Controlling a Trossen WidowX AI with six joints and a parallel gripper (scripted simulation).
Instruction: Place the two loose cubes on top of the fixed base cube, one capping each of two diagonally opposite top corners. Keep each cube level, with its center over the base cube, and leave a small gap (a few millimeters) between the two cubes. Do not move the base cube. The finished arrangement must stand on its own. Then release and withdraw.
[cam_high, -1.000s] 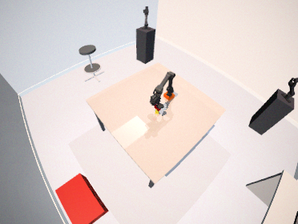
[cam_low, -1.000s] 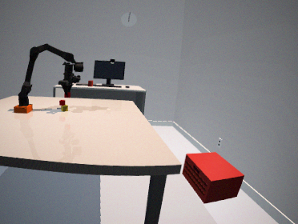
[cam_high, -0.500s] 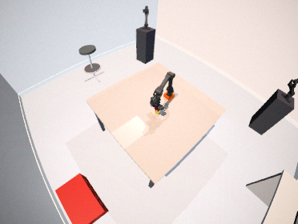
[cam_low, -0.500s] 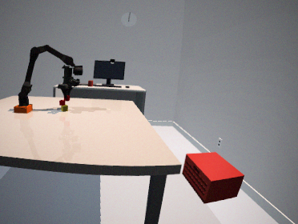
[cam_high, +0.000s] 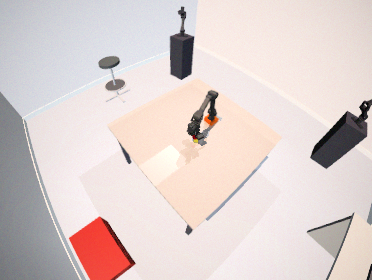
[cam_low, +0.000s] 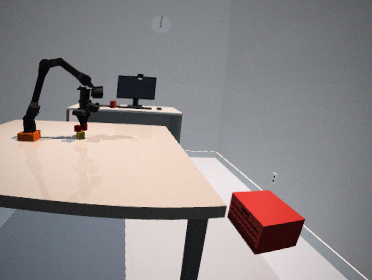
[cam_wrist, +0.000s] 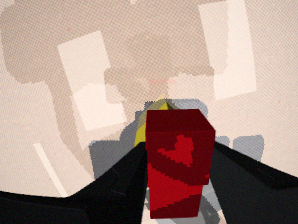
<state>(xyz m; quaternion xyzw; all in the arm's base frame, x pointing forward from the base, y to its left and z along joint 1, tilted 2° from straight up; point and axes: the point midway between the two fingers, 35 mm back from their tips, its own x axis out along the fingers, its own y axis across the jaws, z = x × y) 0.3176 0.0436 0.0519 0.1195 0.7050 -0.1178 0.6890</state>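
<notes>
Now: gripper tip 50 mm above the yellow cube, 20 mm past it and 10 mm to the right of it.
</notes>
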